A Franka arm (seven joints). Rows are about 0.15 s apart.
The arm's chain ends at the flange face. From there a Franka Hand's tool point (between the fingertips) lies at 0.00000 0.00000 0.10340 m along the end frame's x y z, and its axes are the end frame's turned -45 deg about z.
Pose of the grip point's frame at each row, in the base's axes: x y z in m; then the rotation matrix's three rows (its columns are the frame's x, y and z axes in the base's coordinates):
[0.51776, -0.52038, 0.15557], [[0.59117, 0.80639, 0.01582], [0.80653, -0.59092, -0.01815], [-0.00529, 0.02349, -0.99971]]
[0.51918, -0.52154, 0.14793], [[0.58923, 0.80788, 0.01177], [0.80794, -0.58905, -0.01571], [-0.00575, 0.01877, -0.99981]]
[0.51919, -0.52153, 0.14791], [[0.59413, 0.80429, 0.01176], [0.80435, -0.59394, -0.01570], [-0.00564, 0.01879, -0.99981]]
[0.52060, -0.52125, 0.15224], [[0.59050, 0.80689, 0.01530], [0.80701, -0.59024, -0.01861], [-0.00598, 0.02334, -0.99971]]
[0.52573, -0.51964, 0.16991], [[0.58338, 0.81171, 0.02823], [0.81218, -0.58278, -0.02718], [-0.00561, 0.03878, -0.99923]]
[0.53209, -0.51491, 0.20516], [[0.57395, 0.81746, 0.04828], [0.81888, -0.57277, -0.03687], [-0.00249, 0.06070, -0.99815]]
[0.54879, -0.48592, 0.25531], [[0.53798, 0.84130, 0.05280], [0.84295, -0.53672, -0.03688], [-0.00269, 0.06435, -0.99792]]
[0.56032, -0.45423, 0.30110], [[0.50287, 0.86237, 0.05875], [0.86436, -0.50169, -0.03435], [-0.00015, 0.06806, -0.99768]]
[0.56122, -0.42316, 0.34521], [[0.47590, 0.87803, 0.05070], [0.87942, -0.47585, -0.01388], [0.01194, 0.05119, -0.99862]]
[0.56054, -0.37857, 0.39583], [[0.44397, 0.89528, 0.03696], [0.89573, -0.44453, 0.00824], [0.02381, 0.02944, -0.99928]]
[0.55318, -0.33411, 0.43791], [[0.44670, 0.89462, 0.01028], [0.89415, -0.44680, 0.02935], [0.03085, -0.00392, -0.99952]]
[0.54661, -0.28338, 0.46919], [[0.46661, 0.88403, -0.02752], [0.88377, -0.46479, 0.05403], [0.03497, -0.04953, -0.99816]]
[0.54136, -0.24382, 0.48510], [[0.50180, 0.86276, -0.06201], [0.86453, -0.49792, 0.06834], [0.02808, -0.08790, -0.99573]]
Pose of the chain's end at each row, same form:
[0.51612, -0.51850, 0.25894], [[0.98822, 0.15218, 0.01582], [0.15246, -0.98815, -0.01815], [0.01287, 0.02035, -0.99971]]
[0.51796, -0.51992, 0.25131], [[0.98791, 0.15461, 0.01177], [0.15478, -0.98782, -0.01571], [0.00921, 0.01734, -0.99981]]
[0.51797, -0.51991, 0.25129], [[0.98883, 0.14861, 0.01176], [0.14878, -0.98874, -0.01570], [0.00930, 0.01727, -0.99981]]
[0.51902, -0.51933, 0.25561], [[0.98810, 0.15301, 0.01530], [0.15328, -0.98800, -0.01861], [0.01228, 0.02073, -0.99971]]
[0.52281, -0.51683, 0.27323], [[0.98648, 0.16145, 0.02823], [0.16221, -0.98639, -0.02718], [0.02345, 0.03139, -0.99923]]
[0.52710, -0.51110, 0.30837], [[0.98388, 0.17219, 0.04828], [0.17403, -0.98405, -0.03687], [0.04116, 0.04468, -0.99815]]
[0.54333, -0.48211, 0.35849], [[0.97530, 0.21448, 0.05280], [0.21654, -0.97557, -0.03688], [0.04360, 0.04740, -0.99792]]
[0.55425, -0.45068, 0.40426], [[0.96537, 0.25420, 0.05875], [0.25645, -0.96594, -0.03435], [0.04802, 0.04823, -0.99768]]
[0.55598, -0.42172, 0.44847], [[0.95737, 0.28435, 0.05070], [0.28537, -0.95832, -0.01388], [0.04464, 0.02775, -0.99862]]
[0.55672, -0.37942, 0.49916], [[0.94699, 0.31912, 0.03696], [0.31905, -0.94771, 0.00824], [0.03765, 0.00398, -0.99928]]
[0.55212, -0.33714, 0.54126], [[0.94846, 0.31673, 0.01028], [0.31632, -0.94819, 0.02935], [0.01904, -0.02459, -0.99952]]
[0.54946, -0.28897, 0.57240], [[0.95505, 0.29516, -0.02752], [0.29626, -0.95358, 0.05403], [-0.01030, -0.05975, -0.99816]]
[0.54777, -0.25089, 0.58806], [[0.96489, 0.25524, -0.06201], [0.25923, -0.96340, 0.06834], [-0.04230, -0.08201, -0.99573]]

